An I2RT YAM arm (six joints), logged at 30 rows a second.
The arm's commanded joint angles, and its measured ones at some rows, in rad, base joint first. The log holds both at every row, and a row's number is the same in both.
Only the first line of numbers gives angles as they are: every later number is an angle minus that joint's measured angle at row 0.
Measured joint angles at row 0:
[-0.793 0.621 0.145 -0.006 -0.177 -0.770]
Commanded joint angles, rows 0 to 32:
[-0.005 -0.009 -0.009 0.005 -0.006 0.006]
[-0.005 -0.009 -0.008 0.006 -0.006 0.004]
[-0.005 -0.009 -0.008 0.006 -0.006 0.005]
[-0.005 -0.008 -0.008 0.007 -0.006 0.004]
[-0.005 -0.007 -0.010 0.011 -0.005 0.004]
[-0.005 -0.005 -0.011 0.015 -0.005 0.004]
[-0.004 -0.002 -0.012 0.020 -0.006 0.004]
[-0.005 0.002 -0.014 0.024 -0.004 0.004]
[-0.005 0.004 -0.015 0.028 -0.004 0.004]
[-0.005 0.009 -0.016 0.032 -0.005 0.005]
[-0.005 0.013 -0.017 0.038 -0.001 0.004]
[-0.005 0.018 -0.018 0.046 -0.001 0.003]
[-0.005 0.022 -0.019 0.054 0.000 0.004]
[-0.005 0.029 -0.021 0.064 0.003 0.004]
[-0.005 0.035 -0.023 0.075 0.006 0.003]
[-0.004 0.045 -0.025 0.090 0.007 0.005]
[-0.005 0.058 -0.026 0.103 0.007 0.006]
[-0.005 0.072 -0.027 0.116 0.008 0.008]
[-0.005 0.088 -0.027 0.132 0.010 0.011]
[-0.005 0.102 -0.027 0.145 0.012 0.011]
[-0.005 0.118 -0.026 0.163 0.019 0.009]
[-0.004 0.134 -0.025 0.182 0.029 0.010]
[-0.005 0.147 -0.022 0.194 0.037 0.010]
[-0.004 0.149 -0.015 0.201 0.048 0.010]
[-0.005 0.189 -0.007 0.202 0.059 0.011]
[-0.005 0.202 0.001 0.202 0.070 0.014]
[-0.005 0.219 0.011 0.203 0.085 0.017]
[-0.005 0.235 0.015 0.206 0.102 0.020]
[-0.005 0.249 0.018 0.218 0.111 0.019]
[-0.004 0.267 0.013 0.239 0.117 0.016]
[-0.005 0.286 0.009 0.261 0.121 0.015]
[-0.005 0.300 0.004 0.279 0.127 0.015]
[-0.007 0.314 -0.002 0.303 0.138 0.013]
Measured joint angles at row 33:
[0.000 0.290 -0.012 0.220 0.103 0.003]
